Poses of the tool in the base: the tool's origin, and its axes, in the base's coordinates. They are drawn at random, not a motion.
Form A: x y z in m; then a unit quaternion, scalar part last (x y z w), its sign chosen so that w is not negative.
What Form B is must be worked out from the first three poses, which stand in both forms.
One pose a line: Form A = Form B
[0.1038, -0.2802, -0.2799, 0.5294, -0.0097, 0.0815, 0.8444] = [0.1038, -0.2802, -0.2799, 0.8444, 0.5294, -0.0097, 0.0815]
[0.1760, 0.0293, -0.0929, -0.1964, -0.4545, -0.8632, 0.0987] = [0.1760, 0.0293, -0.0929, 0.0987, -0.1964, -0.4545, -0.8632]
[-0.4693, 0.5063, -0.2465, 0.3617, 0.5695, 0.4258, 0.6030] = [-0.4693, 0.5063, -0.2465, 0.6030, 0.3617, 0.5695, 0.4258]
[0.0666, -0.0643, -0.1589, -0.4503, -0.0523, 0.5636, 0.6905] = [0.0666, -0.0643, -0.1589, 0.6905, -0.4503, -0.0523, 0.5636]
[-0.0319, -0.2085, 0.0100, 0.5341, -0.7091, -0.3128, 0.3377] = [-0.0319, -0.2085, 0.0100, 0.3377, 0.5341, -0.7091, -0.3128]
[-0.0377, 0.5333, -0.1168, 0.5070, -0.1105, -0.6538, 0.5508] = [-0.0377, 0.5333, -0.1168, 0.5508, 0.5070, -0.1105, -0.6538]
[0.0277, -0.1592, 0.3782, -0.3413, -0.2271, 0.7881, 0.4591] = [0.0277, -0.1592, 0.3782, 0.4591, -0.3413, -0.2271, 0.7881]
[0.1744, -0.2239, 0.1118, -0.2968, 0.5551, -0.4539, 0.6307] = [0.1744, -0.2239, 0.1118, 0.6307, -0.2968, 0.5551, -0.4539]
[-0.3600, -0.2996, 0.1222, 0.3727, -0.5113, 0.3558, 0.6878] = [-0.3600, -0.2996, 0.1222, 0.6878, 0.3727, -0.5113, 0.3558]
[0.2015, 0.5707, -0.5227, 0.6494, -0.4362, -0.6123, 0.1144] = [0.2015, 0.5707, -0.5227, 0.1144, 0.6494, -0.4362, -0.6123]
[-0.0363, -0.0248, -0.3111, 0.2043, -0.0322, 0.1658, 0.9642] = [-0.0363, -0.0248, -0.3111, 0.9642, 0.2043, -0.0322, 0.1658]
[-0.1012, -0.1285, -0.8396, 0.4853, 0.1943, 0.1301, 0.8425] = [-0.1012, -0.1285, -0.8396, 0.8425, 0.4853, 0.1943, 0.1301]
